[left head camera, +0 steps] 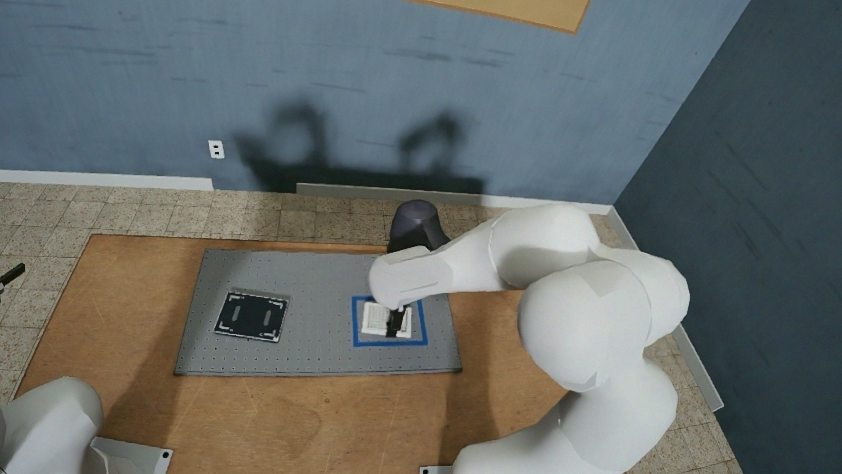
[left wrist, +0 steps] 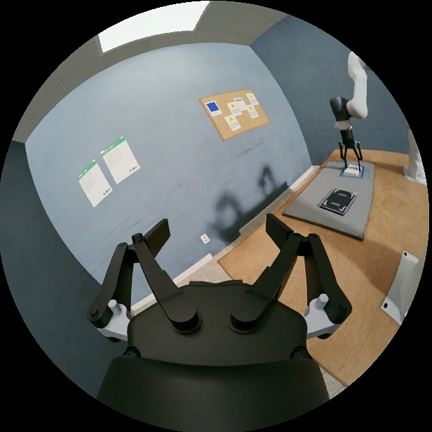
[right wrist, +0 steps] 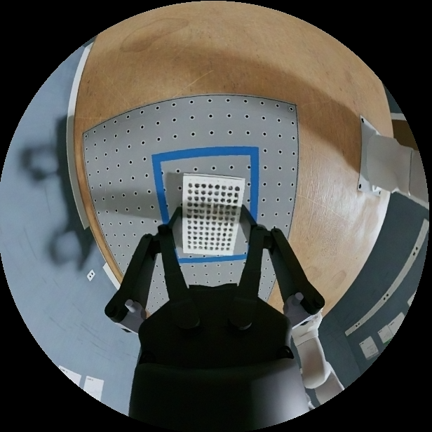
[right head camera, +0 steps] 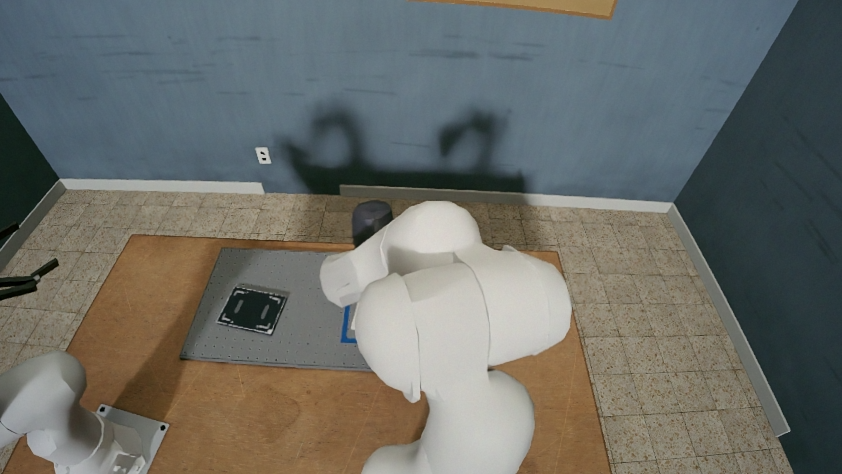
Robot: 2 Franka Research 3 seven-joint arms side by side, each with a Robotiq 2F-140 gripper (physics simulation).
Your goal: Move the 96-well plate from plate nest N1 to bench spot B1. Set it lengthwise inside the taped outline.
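The white 96-well plate is over the area framed by the blue taped outline, its long side along the outline's long side. Whether it touches the board is hard to tell. My right gripper is shut on the plate, one finger on each long side; in the left head camera it partly covers the plate's right part. The black plate nest is empty, at the left of the pegboard. My left gripper is open and empty, off the table's left side.
The grey perforated board lies on the wooden table. The right arm reaches over the board's right side and hides most of the outline in the right head camera. A blue wall stands behind.
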